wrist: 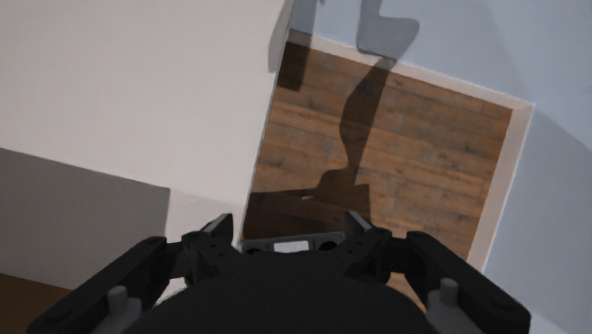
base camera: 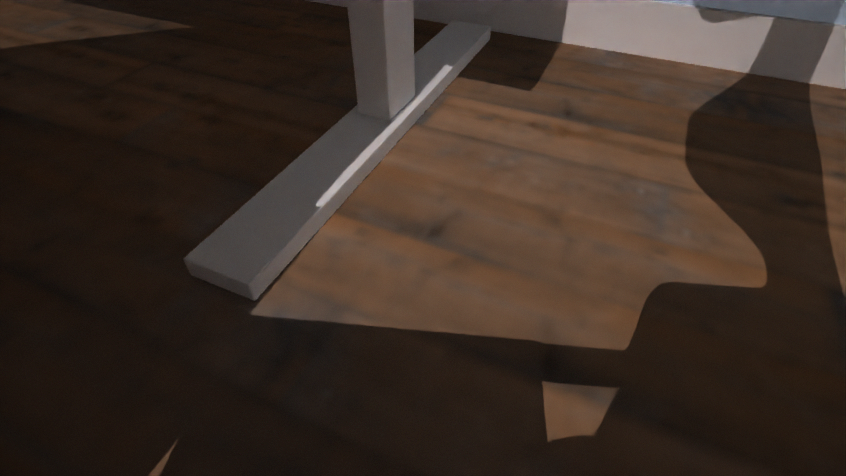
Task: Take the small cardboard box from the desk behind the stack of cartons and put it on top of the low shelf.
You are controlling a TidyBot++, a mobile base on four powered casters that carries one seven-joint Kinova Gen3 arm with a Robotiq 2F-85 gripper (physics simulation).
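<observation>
The white desk fills the upper left of the wrist view, seen from above, and its right edge runs down toward the fingers. My gripper is open and empty; in this view its left fingertip overlaps the light surface by the desk edge and its right fingertip overlaps the floor. In the base view the desk's post stands on a long foot. The small cardboard box, the stack of cartons and the low shelf do not show in either view.
Wooden floor lies right of the desk. A white baseboard runs along the blue walls, which meet in a corner at the right of the wrist view. The arm's shadow falls on floor and wall.
</observation>
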